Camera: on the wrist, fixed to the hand. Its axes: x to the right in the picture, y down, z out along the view.
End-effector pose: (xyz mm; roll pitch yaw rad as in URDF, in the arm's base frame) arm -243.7 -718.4 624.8 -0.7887 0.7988 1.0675
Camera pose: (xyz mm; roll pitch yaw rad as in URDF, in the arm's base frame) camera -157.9 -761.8 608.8 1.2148 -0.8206 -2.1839
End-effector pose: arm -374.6 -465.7 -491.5 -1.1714 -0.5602 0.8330
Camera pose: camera -308.3 -530.1 -460.6 1.4684 0.5632 -2.4016
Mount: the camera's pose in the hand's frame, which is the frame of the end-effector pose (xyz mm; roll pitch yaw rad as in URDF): 13.8 -61.5 -74.3 0.3478 -0.0705 3.1064
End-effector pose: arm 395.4 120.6 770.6 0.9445 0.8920 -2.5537
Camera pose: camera 462.1 136.0 701.2 -0.6490 -0.9609 0.6517
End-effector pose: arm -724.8 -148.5 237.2 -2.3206 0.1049 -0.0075
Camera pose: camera -701.2 -161.1 330.9 2.6690 -0.0311 3.1064
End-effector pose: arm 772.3 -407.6 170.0 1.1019 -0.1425 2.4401
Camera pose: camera 727.4 -420.1 84.4 -0.7501 0.0792 -0.6543
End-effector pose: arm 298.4 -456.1 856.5 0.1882 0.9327 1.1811
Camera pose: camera 318.8 -528.9 795.1 0.1913 -1.0082 -2.0004
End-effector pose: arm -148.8 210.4 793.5 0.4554 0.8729 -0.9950
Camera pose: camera -202.0 250.9 722.7 -0.1081 -0.9517 2.1457
